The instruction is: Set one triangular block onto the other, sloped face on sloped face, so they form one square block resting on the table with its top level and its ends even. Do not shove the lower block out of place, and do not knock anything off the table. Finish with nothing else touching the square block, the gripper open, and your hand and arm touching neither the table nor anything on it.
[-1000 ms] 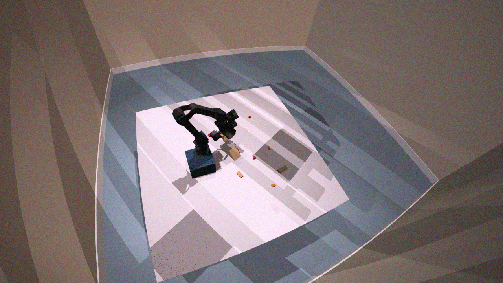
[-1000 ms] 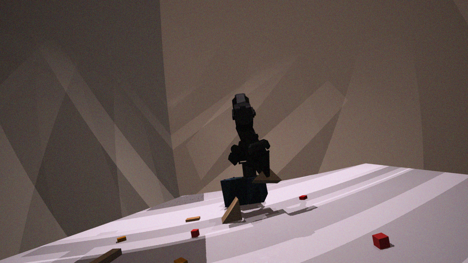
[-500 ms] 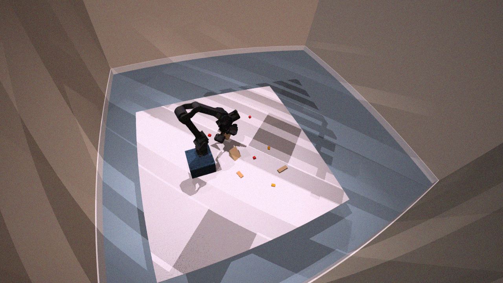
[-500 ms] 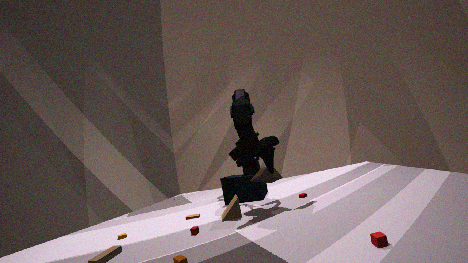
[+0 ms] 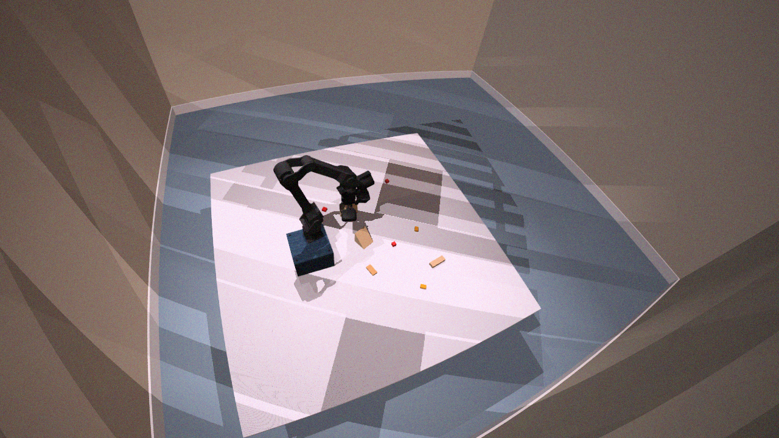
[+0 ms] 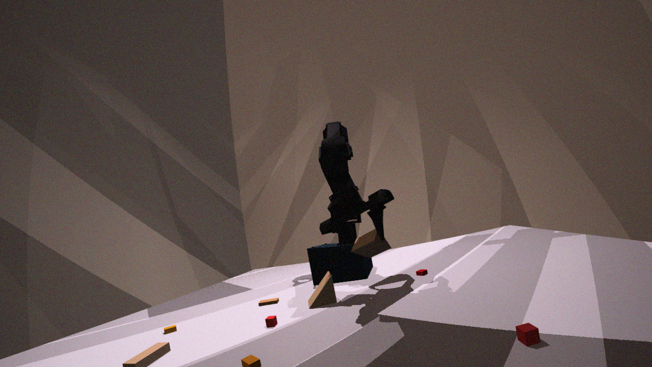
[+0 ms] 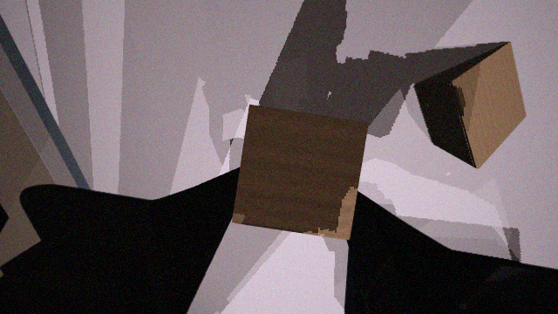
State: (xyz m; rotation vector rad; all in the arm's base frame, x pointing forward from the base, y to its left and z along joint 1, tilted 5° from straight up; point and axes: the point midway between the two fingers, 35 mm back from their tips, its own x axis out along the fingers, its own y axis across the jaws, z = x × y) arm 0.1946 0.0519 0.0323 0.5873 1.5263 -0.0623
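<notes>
Right now the triangular block is 120 mm to the right of my gripper tip, 90 mm below it and 10 mm ahead of it.
</notes>
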